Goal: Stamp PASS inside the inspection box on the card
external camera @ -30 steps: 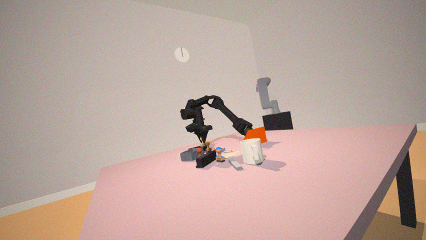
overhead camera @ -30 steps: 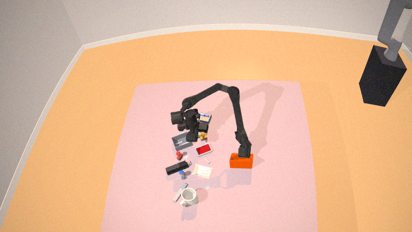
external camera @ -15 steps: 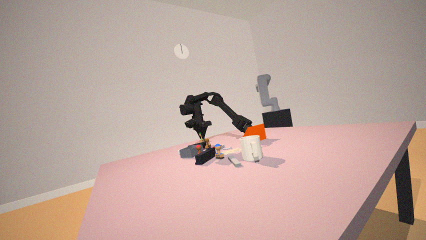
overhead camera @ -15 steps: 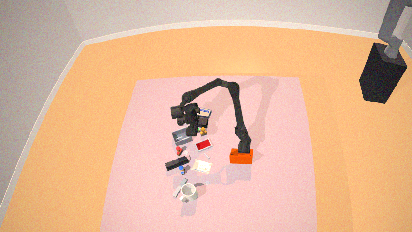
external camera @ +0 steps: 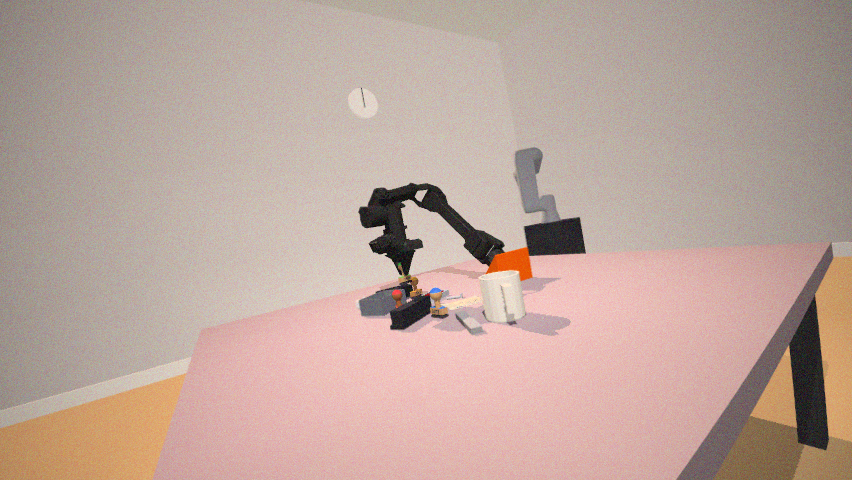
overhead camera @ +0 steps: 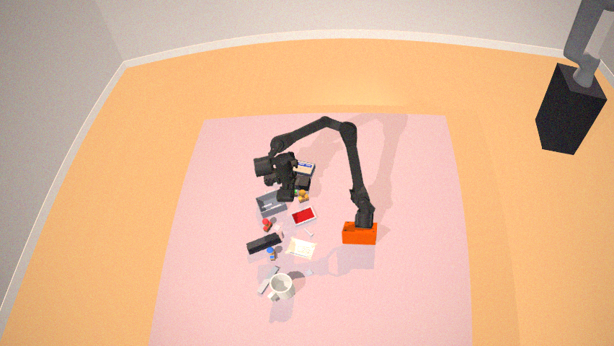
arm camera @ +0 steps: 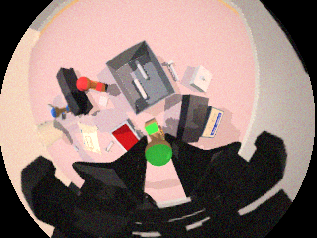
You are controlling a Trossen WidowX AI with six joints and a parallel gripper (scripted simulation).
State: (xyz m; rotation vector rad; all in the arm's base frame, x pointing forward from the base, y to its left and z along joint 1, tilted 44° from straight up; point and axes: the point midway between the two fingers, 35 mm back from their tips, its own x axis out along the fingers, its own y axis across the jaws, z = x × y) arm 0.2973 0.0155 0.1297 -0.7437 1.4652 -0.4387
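Now: gripper tip 6 cm past the red ink pad, 6 cm to the right of it and 8 cm above it. The rest, counted from my gripper tip: grey tray 9 cm ahead, 3 cm to the left, 7 cm below; green-knobbed stamp right at my gripper tip; orange-knobbed stamp 4 cm behind, 2 cm to the right, 6 cm below.
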